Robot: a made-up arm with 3 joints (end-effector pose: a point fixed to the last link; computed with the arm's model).
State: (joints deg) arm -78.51 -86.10 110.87
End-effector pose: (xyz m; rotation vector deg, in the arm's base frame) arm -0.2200 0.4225 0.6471 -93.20 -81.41 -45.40
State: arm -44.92 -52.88 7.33
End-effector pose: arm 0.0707 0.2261 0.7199 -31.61 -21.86 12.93
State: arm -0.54 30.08 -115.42
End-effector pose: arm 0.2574 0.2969 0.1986 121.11 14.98 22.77
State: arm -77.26 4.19 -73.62
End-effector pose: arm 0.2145 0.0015 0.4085 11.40 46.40 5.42
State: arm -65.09 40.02 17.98
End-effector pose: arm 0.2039 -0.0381 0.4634 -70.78 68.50 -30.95
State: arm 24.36 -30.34 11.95
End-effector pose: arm 0.0966 0.0714 0.5755 25.25 -24.26 -13.10
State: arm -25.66 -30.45 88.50
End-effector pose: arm 0.0655 0.3052 0.6956 -79.93 -12.93 -51.78
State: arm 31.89 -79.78 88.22
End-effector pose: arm -0.2726 0.1970 0.5797 4.79 -35.33 -93.86
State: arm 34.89 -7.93 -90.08
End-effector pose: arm 0.3178 0.2743 0.4844 109.62 -31.52 55.91
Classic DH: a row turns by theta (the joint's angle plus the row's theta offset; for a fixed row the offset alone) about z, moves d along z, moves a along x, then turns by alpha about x. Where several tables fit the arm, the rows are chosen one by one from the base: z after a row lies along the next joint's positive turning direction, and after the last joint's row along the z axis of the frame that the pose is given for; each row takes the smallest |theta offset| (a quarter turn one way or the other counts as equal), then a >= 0, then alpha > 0; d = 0 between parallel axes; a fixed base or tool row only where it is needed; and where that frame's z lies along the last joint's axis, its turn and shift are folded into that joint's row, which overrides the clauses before.
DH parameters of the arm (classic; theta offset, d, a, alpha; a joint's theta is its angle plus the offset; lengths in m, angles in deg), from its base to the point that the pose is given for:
base (fixed): 67.64 0.5236 0.2344 94.69
joint 1: 88.07 -0.1351 -0.1653 112.28
joint 2: -26.28 0.0187 0.0042 81.36
joint 3: 82.41 -0.3148 -0.1386 124.44
tool (fixed): -88.77 0.0188 0 0

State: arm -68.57 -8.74 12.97
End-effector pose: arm 0.2263 0.1714 0.5861 -65.32 25.33 -4.98
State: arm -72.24 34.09 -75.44
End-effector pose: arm 0.1096 -0.1277 0.3657 18.95 51.50 -22.43
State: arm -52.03 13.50 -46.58
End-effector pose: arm 0.2153 0.0007 0.3860 7.55 41.68 -1.43
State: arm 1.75 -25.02 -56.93
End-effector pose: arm 0.2474 0.1649 0.5157 55.45 -17.18 37.09
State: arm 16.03 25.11 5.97
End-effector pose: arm 0.2663 0.1385 0.3581 19.21 32.70 -2.94
